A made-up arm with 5 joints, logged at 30 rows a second.
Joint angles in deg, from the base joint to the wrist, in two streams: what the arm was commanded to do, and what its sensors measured. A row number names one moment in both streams.
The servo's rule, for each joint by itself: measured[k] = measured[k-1] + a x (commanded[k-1-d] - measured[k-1]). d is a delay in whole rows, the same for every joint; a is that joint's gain. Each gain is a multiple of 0.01, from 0.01 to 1. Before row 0 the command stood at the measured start. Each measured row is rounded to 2 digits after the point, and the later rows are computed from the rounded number. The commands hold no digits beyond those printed.
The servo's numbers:
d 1
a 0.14 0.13 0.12 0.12 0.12
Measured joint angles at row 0: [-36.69 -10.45 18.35 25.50 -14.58]
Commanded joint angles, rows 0 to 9: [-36.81 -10.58 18.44 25.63 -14.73]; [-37.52 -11.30 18.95 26.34 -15.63]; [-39.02 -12.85 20.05 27.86 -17.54]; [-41.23 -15.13 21.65 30.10 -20.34]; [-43.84 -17.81 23.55 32.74 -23.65]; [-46.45 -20.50 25.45 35.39 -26.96]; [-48.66 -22.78 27.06 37.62 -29.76]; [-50.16 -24.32 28.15 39.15 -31.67]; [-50.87 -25.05 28.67 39.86 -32.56]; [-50.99 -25.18 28.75 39.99 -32.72]
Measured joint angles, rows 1 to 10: [-36.69 -10.45 18.35 25.50 -14.58]; [-36.71 -10.47 18.36 25.52 -14.60]; [-36.82 -10.58 18.43 25.62 -14.72]; [-37.13 -10.88 18.62 25.89 -15.06]; [-37.70 -11.43 18.98 26.40 -15.69]; [-38.56 -12.26 19.53 27.16 -16.65]; [-39.66 -13.33 20.24 28.15 -17.89]; [-40.92 -14.56 21.06 29.29 -19.31]; [-42.21 -15.83 21.91 30.47 -20.79]; [-43.42 -17.03 22.72 31.60 -22.20]
